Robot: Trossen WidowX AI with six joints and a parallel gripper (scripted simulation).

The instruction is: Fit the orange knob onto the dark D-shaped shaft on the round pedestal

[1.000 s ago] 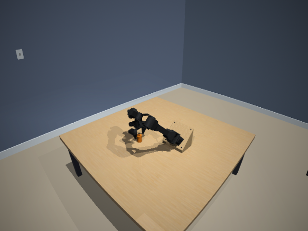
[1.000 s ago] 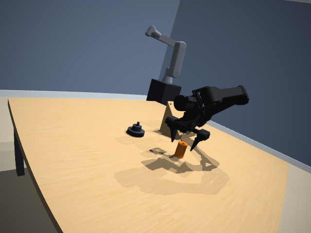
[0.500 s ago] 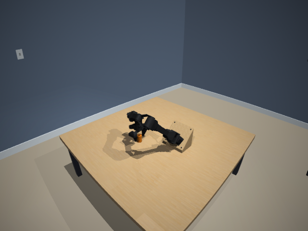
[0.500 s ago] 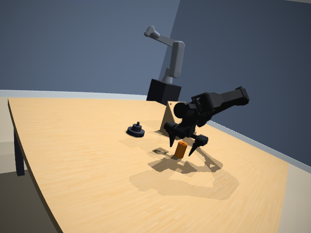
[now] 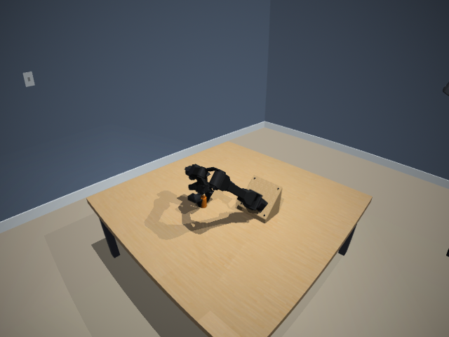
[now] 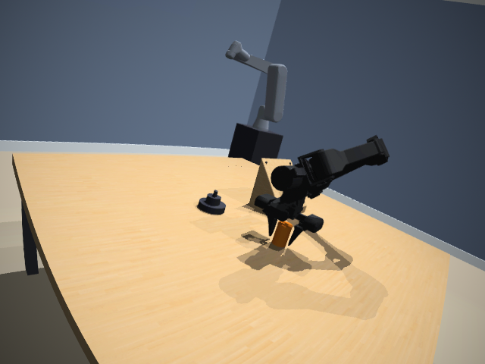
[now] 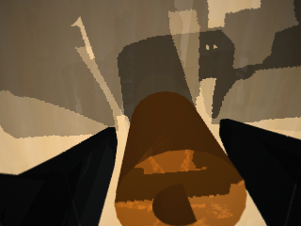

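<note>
Now: gripper tip 23 cm to the left of the dark round pedestal, 6 cm short of it and 2 cm below it. The rest, counted from my gripper tip: orange knob 2 cm above.
</note>
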